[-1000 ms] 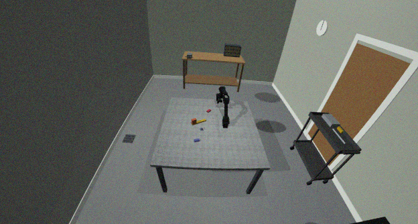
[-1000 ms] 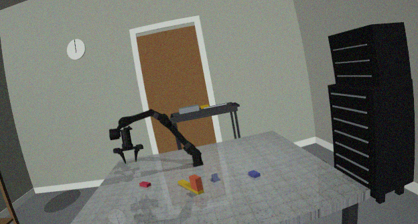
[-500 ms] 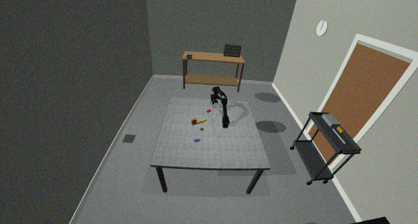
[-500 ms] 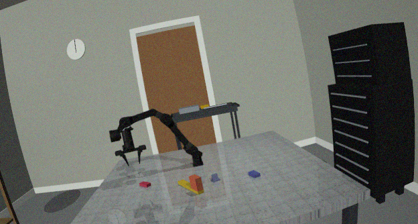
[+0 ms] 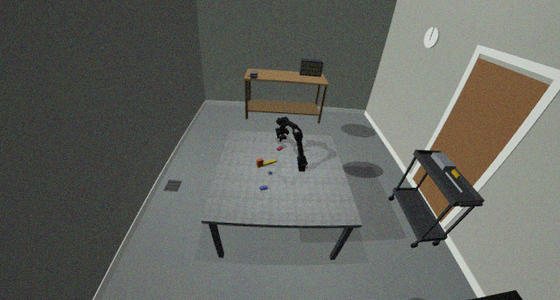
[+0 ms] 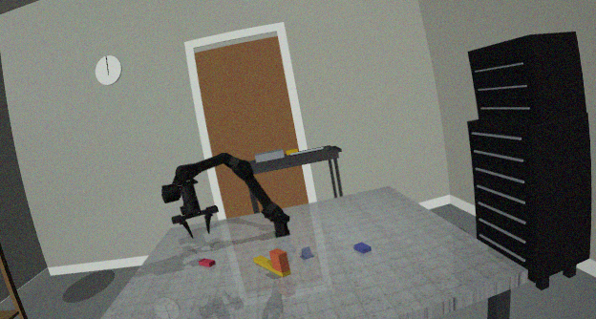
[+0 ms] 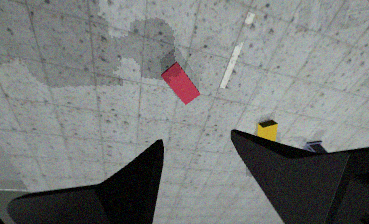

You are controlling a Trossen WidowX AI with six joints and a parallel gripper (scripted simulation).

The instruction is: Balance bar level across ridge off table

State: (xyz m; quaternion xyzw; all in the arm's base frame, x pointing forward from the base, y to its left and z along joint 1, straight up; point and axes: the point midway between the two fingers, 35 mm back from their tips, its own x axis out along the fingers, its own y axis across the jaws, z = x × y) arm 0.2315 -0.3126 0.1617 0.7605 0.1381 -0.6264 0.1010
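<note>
Now: the small red block 2 cm behind my gripper tip, 1 cm to the right of it and 12 cm below it. The rest, counted from my gripper tip: small blue block 14 cm ahead, 58 cm to the left, 12 cm below.
</note>
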